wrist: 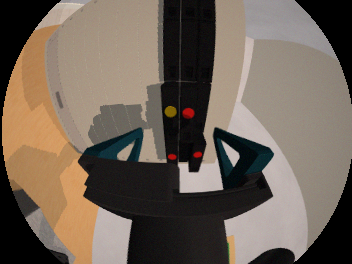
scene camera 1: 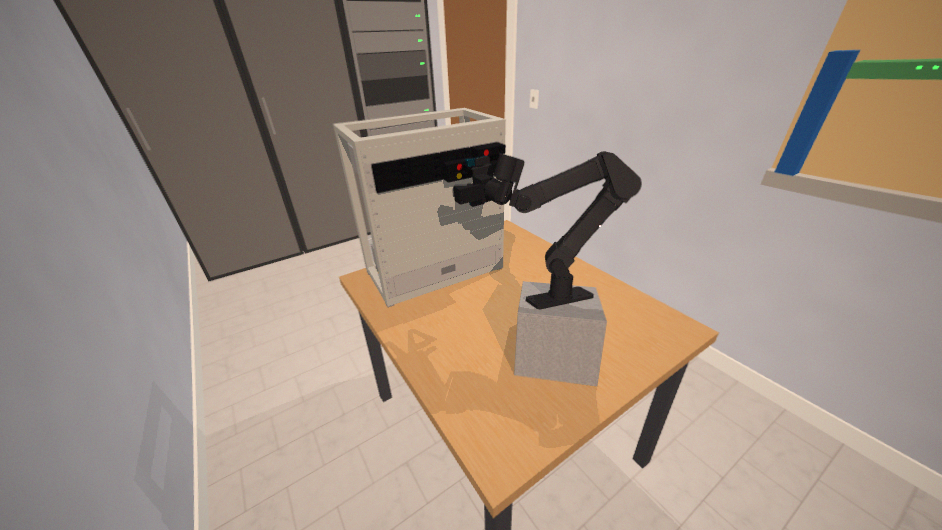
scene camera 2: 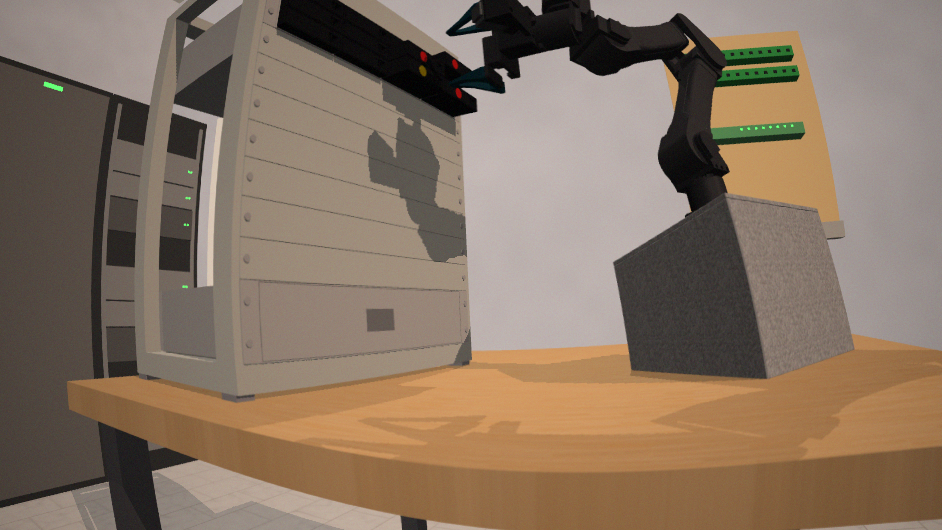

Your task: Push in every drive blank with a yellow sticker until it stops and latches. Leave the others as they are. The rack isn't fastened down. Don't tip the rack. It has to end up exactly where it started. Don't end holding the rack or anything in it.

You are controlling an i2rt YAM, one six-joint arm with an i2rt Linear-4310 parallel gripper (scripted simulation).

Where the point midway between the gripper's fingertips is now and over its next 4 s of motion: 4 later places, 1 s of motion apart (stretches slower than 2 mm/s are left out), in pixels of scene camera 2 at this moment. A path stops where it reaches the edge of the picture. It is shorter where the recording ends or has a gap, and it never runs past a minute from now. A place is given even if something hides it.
My gripper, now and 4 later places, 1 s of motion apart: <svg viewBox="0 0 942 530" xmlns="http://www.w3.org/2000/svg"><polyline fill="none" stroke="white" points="448,58 480,71 479,72 466,65 435,76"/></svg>
